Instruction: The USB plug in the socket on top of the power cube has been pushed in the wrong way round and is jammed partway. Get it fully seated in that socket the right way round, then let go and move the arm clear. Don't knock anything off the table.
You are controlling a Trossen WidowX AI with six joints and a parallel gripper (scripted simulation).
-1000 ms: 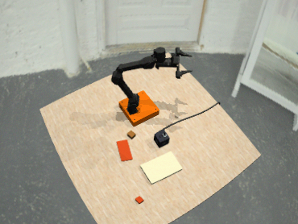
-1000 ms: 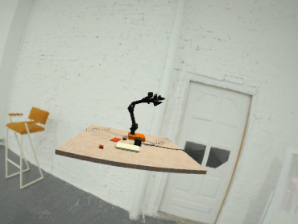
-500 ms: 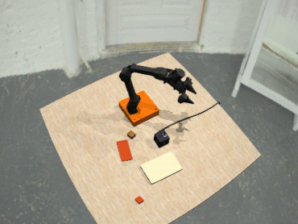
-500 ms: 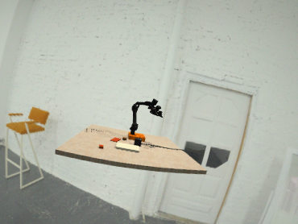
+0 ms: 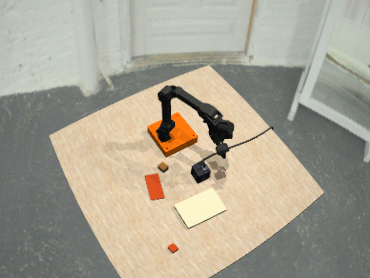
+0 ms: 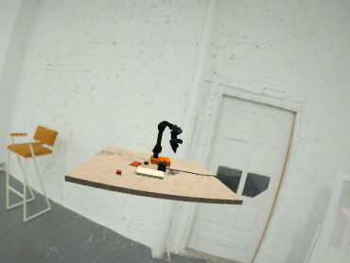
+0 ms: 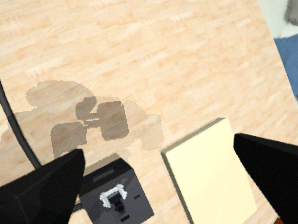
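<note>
Now: the black USB plug 12 cm below my gripper tip, 7 cm to the right of it and 4 cm behind it. Also, from my gripper tip: small red square 44 cm to the right, 29 cm ahead, 20 cm below; then red-orange flat block 35 cm to the right, 21 cm below, 9 cm behind; then cream flat pad 20 cm to the right, 20 cm below, 15 cm ahead.
</note>
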